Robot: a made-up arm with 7 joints. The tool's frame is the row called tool. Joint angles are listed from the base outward. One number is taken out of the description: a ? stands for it. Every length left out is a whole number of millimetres.
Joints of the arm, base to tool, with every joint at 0 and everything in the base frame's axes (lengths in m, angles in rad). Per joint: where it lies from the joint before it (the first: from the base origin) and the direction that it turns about. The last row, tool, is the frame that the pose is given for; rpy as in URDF.
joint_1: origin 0 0 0.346 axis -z
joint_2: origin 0 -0.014 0 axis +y
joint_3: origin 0 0 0.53 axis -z
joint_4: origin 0 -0.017 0 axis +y
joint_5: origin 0 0 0.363 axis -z
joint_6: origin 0 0 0 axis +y
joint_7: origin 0 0 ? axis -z
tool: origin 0 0 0 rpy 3.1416 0 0
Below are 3 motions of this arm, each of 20 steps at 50 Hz.
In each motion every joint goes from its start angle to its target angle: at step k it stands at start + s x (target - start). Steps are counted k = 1, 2, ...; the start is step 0. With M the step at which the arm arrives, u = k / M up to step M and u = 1 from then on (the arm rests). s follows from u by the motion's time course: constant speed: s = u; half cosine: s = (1 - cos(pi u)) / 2; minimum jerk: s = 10 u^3 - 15 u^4 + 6 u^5.
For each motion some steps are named. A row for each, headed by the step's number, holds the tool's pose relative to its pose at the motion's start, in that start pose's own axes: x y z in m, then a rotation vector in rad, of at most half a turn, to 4 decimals.
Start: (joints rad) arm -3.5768 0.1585 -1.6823 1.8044 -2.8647 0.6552 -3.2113
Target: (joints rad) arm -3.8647 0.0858 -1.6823 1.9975 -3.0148 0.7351 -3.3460
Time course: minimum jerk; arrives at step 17
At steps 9, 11, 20:
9: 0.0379 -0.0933 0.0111 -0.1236 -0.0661 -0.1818
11: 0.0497 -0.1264 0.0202 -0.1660 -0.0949 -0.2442
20: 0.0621 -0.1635 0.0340 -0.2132 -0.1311 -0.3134

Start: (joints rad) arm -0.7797 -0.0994 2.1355 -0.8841 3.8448 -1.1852 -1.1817
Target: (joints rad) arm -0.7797 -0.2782 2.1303 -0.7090 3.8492 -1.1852 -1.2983
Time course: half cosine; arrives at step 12
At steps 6, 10, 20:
6: -0.0178 -0.0730 -0.0688 -0.1404 0.0158 0.0073
10: -0.0306 -0.1446 -0.1215 -0.2640 0.0256 0.0099
20: -0.0323 -0.1563 -0.1290 -0.2833 0.0268 0.0100

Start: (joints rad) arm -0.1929 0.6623 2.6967 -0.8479 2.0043 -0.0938 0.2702
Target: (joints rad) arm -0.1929 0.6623 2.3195 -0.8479 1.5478 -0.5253 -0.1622
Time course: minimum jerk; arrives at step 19
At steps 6, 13, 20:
6: 0.0093 -0.0120 0.0030 0.0048 0.0310 -0.2116
13: 0.0468 -0.0423 0.0214 0.1105 0.1084 -0.9195
20: 0.0604 -0.0494 0.0295 0.1702 0.1269 -1.1163

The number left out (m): 0.135
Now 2 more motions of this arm.
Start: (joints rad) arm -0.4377 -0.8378 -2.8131 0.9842 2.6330 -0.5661 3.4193
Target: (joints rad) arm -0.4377 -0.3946 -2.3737 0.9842 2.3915 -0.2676 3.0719
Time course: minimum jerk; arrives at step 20
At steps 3, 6, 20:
3: -0.0074 0.0045 0.0095 0.0087 0.0219 -0.0145
6: -0.0435 0.0278 0.0608 0.0498 0.1362 -0.0901
20: -0.1592 0.1767 0.4486 0.1760 0.8910 -0.5695

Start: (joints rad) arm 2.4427 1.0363 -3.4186 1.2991 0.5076 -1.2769 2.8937
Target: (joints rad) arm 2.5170 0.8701 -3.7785 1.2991 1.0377 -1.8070 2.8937
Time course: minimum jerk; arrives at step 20
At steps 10, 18, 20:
10: -0.0292 0.1006 0.0088 0.3092 -0.2145 -0.1392
18: -0.0394 0.1806 0.0386 0.5677 -0.4693 -0.3289
20: -0.0394 0.1818 0.0392 0.5718 -0.4741 -0.3326

